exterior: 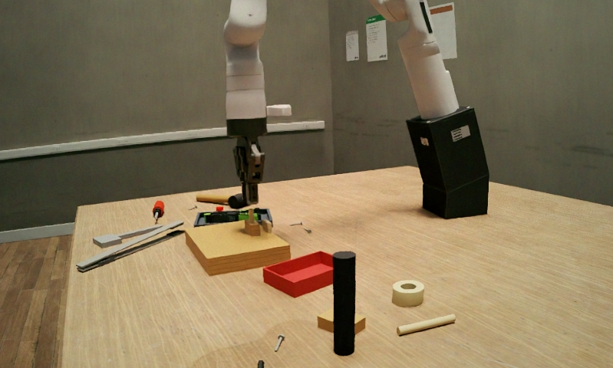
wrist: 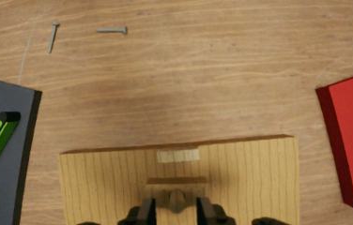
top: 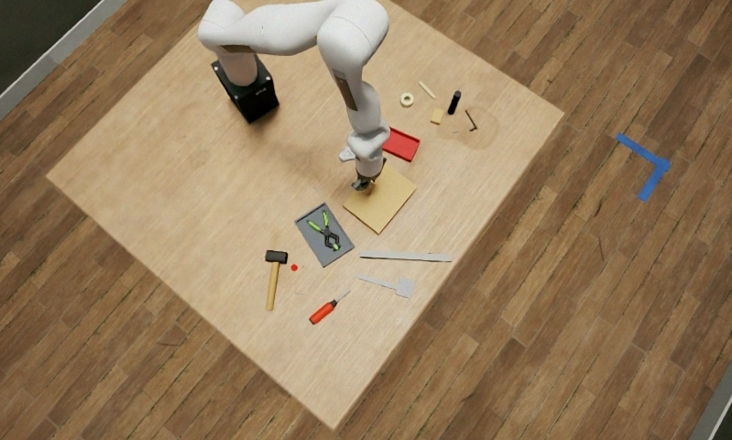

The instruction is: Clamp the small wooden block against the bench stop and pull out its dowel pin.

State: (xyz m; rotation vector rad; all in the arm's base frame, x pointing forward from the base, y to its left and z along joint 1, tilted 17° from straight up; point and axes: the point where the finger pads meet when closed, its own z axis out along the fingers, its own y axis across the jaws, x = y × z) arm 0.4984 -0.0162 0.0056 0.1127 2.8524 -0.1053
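Right now the dowel pin is 50 mm below my hand. From my hand the other things lie so: wooden block (70 mm below); then tan bench board (40 mm ahead, 90 mm below); then red tray (20 mm behind, 190 mm to the left, 100 mm below).
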